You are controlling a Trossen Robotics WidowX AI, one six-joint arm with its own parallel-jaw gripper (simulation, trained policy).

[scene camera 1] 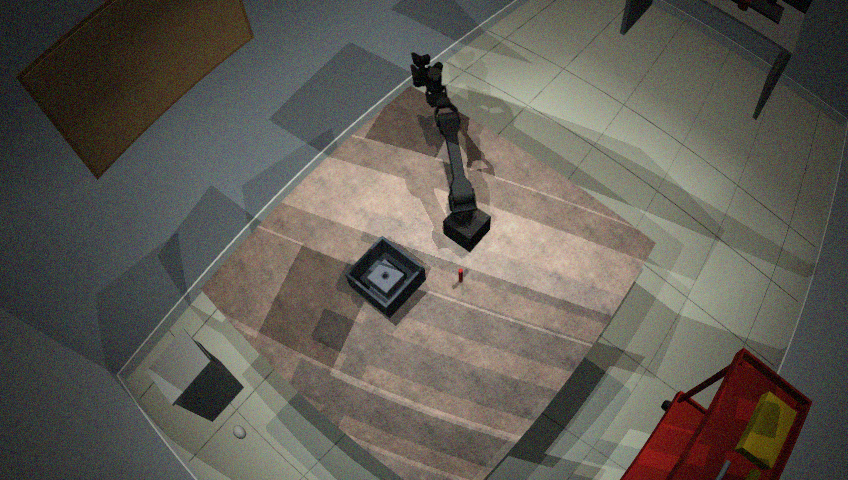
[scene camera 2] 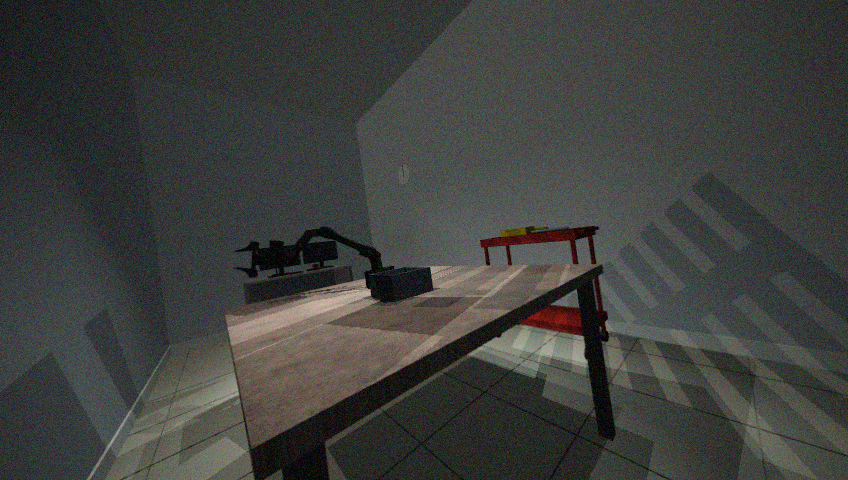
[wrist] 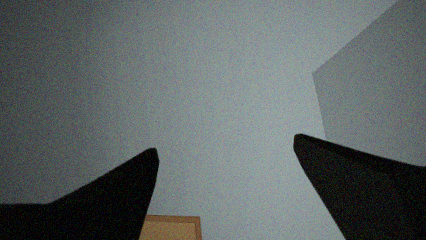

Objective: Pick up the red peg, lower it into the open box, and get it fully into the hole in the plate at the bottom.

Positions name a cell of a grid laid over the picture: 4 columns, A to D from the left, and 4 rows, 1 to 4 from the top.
A dark box (scene camera 1: B3): 200 cm from the lens. A grey plate (scene camera 1: B3) is 198 cm from the lens.
